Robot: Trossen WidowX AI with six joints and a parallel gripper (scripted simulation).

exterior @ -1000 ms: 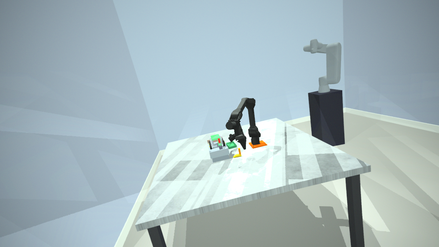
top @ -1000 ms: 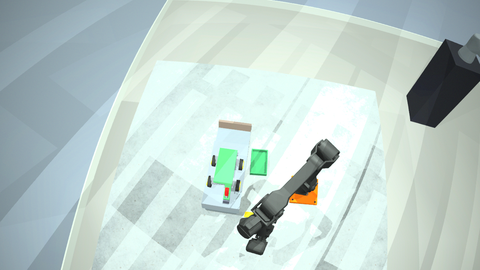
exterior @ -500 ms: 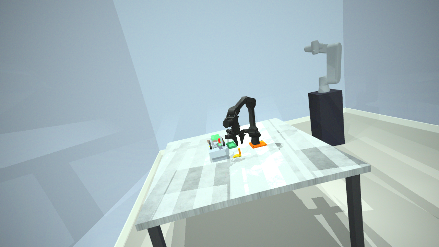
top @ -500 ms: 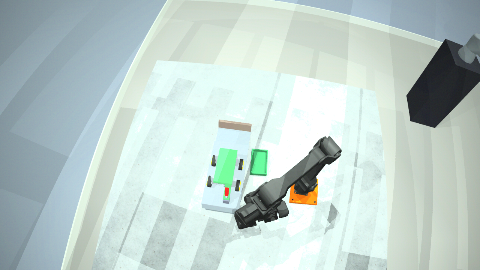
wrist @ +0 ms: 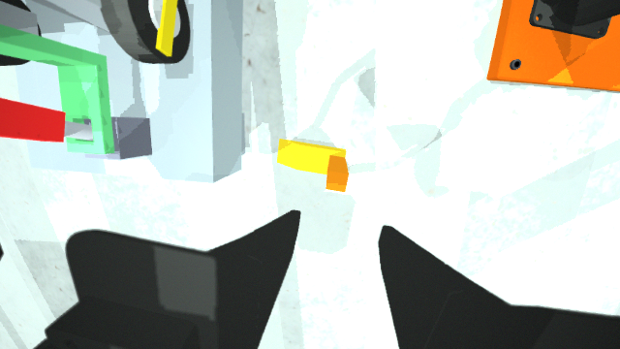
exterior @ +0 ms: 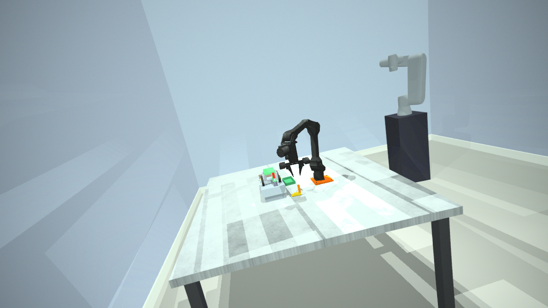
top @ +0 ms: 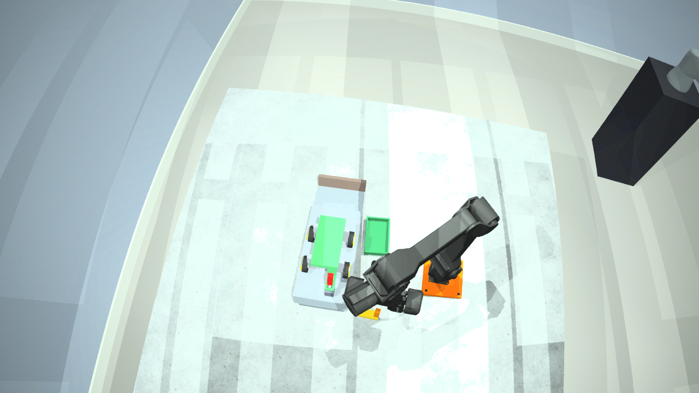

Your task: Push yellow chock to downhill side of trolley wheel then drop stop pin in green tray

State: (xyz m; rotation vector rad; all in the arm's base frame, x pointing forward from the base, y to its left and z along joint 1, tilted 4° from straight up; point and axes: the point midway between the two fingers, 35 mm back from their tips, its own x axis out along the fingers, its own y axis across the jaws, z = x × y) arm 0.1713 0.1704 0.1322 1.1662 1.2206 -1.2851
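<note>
The yellow chock lies 20 mm ahead of my gripper tip and 100 mm below it. Also, from my gripper tip: red-headed stop pin 140 mm ahead, 30 mm to the right; green-topped trolley 170 mm ahead, 130 mm to the right, 20 mm below; grey ramp block 170 mm ahead, 140 mm to the right, 80 mm below.
</note>
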